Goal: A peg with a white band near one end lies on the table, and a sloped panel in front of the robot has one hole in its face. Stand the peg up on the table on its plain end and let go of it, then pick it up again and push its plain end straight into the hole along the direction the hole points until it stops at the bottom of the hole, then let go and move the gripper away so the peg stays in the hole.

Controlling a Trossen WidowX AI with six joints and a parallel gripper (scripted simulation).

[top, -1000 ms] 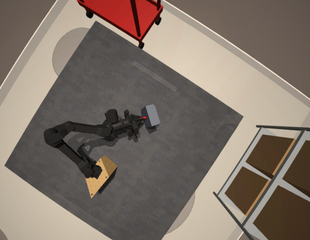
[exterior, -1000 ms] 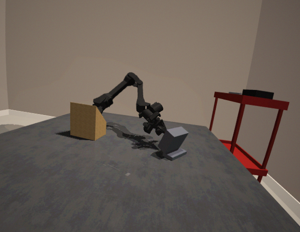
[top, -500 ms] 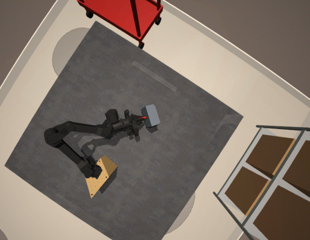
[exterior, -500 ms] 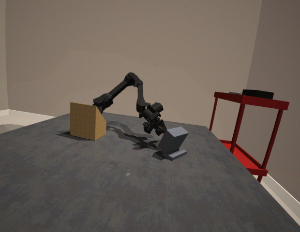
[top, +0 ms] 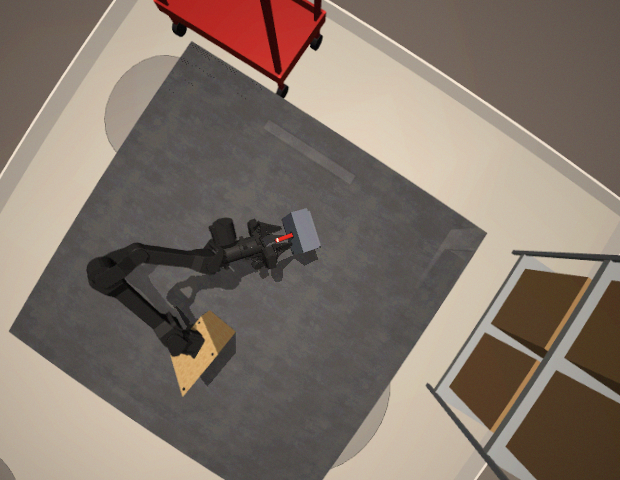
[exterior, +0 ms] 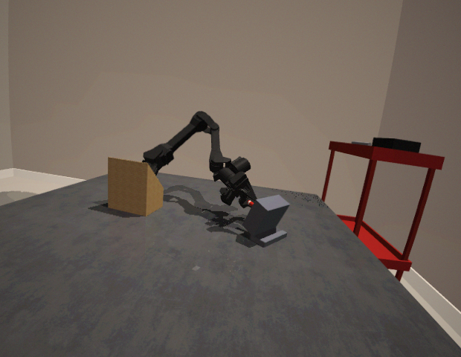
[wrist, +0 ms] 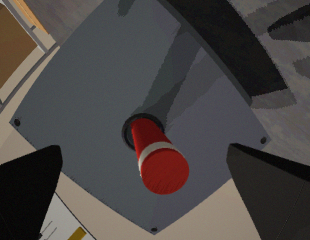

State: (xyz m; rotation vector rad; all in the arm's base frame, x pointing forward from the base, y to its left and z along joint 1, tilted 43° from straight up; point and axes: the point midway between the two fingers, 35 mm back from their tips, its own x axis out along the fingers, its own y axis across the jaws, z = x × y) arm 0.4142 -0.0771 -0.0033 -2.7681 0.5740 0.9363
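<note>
The red peg is 20 mm behind my gripper tip and 10 mm to the left of it. Also, from my gripper tip: grey sloped panel: 30 mm ahead, 30 mm to the right, 20 mm below.
</note>
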